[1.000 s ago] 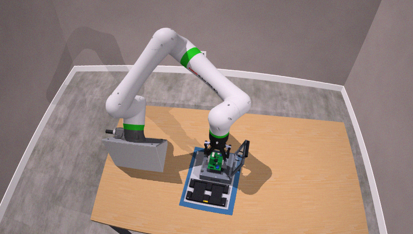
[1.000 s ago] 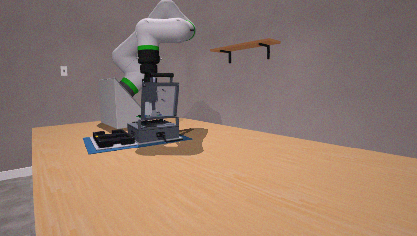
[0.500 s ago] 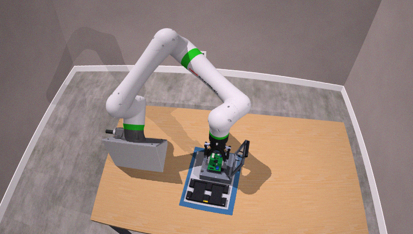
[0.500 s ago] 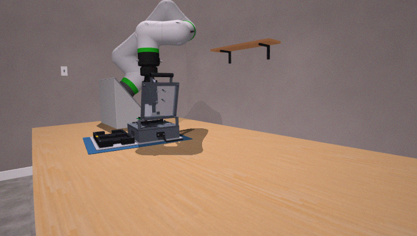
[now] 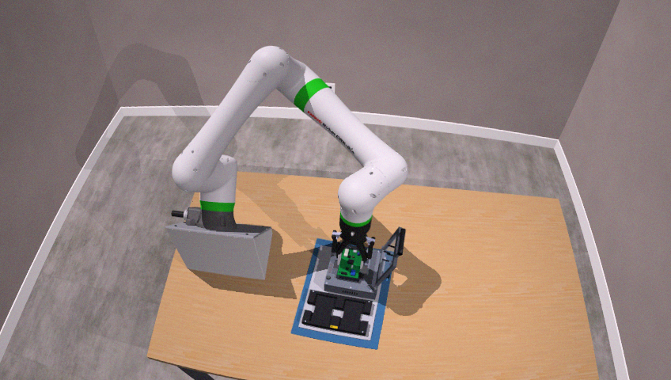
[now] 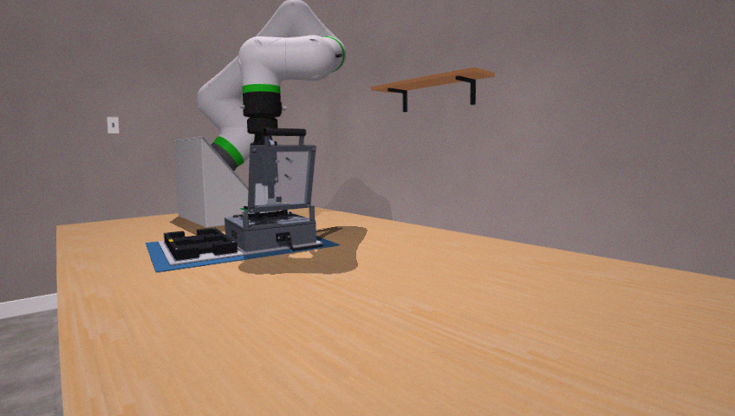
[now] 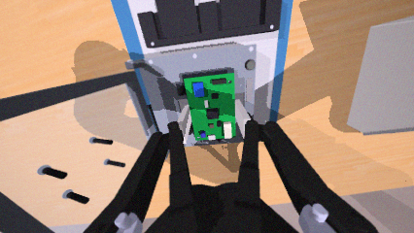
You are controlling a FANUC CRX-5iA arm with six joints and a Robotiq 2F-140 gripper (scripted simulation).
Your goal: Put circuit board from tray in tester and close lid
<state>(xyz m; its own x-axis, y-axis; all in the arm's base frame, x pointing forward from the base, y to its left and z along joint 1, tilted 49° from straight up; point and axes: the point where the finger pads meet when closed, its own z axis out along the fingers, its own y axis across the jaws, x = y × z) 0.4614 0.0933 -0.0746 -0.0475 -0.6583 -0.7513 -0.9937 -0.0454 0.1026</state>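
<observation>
Right now my hand is 20 mm above the green circuit board. The rest, counted from my hand: tester lid 130 mm ahead, 10 mm to the right, 80 mm above.
</observation>
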